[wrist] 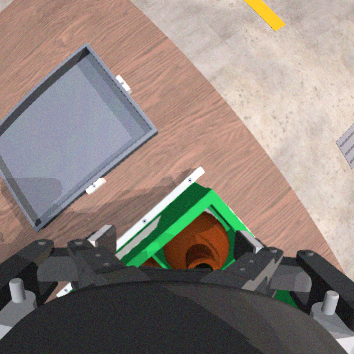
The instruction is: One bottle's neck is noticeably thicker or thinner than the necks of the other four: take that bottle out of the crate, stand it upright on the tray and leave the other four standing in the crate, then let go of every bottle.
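The green crate [187, 220] is at the bottom centre of the wrist view, partly hidden by the gripper. An orange-brown bottle [198, 235] stands in its corner compartment, its neck near the lower edge of what shows. A small part of another orange-brown bottle [150, 264] shows to its left, behind the crate wall. The other bottles are hidden, and neck widths cannot be compared here. My gripper [174, 241] is open wide and empty, its fingers to either side of the corner bottle in the view. The grey tray [70, 130] is at the upper left, with no bottle in its visible part.
A white strip [160, 209] runs along the crate's tray-facing side. Small white brackets [95, 185] [123, 84] sit at the tray's edges. The wooden table [220, 145] has a curved edge on the right, with pale floor beyond, a yellow stripe [266, 14] and a grey grille [347, 146].
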